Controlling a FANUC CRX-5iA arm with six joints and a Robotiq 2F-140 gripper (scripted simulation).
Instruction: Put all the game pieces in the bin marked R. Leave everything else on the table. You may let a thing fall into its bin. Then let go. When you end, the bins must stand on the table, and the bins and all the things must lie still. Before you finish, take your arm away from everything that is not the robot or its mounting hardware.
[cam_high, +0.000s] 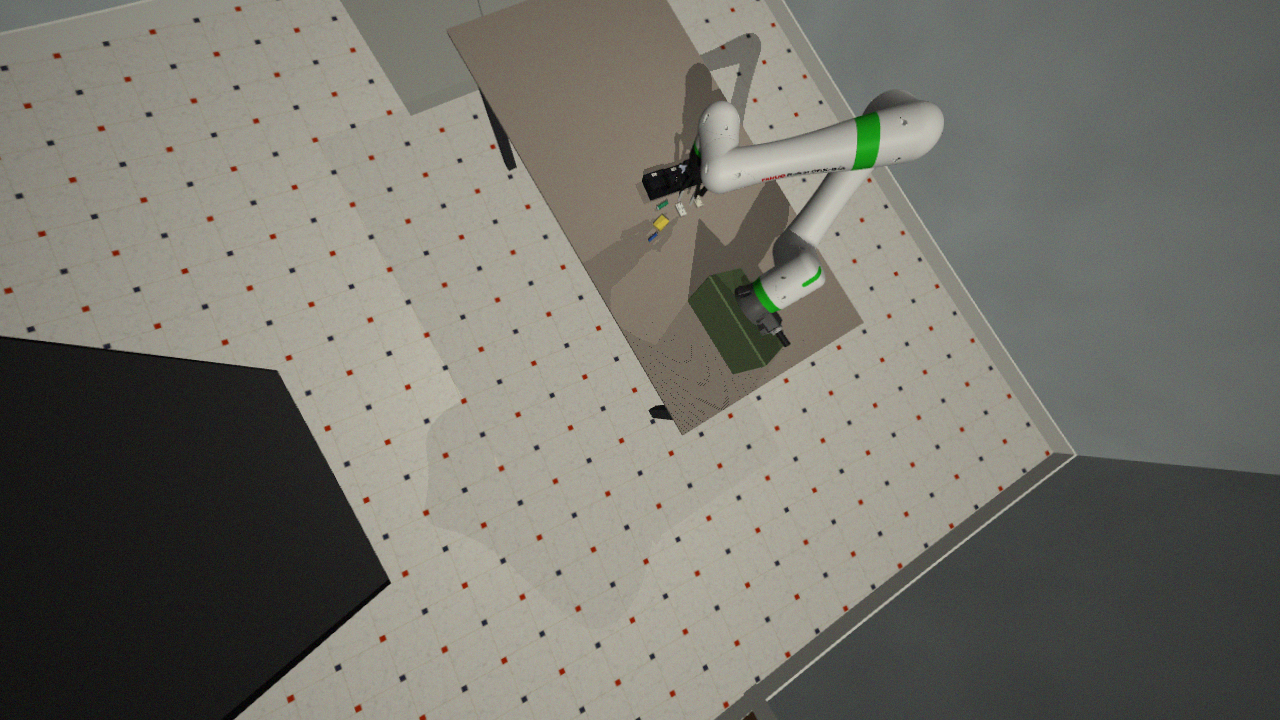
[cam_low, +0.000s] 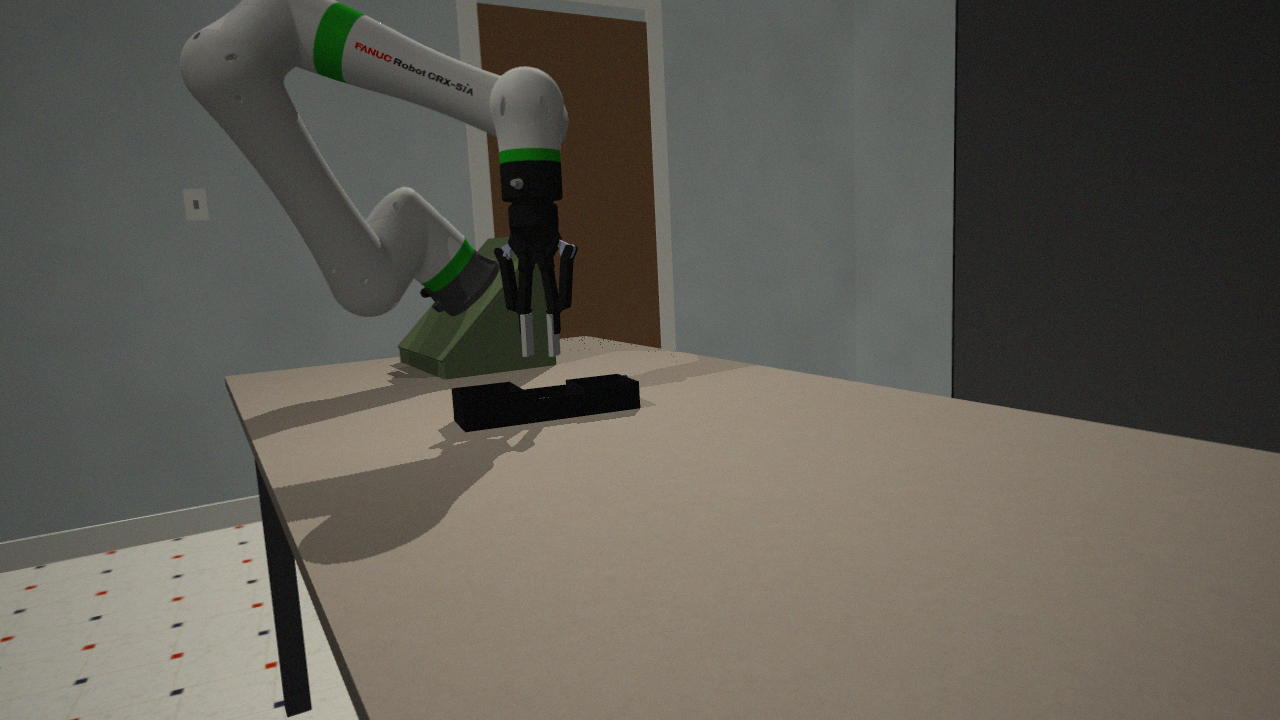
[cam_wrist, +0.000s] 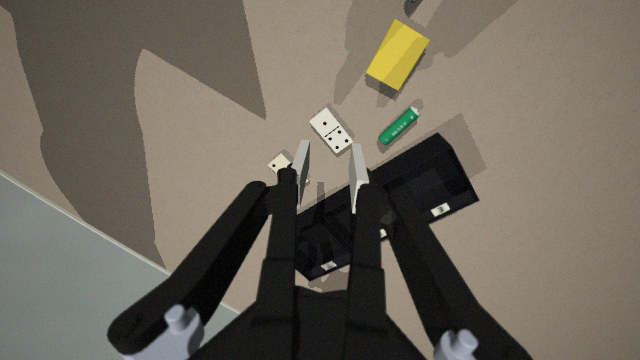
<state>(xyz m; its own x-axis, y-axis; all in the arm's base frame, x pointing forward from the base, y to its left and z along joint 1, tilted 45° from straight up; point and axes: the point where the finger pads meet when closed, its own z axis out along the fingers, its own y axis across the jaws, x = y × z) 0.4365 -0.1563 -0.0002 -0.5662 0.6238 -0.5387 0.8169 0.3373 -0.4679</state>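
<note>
Now: the bin R 100 mm ahead of my hand, 60 mm to the right of it and 80 mm below it. The rest, counted from my hand: green battery: 50 mm ahead, 50 mm to the left, 90 mm below; then black die: 100 mm ahead, 60 mm to the right, 90 mm below; then yellow block: 100 mm to the left, 100 mm below.
</note>
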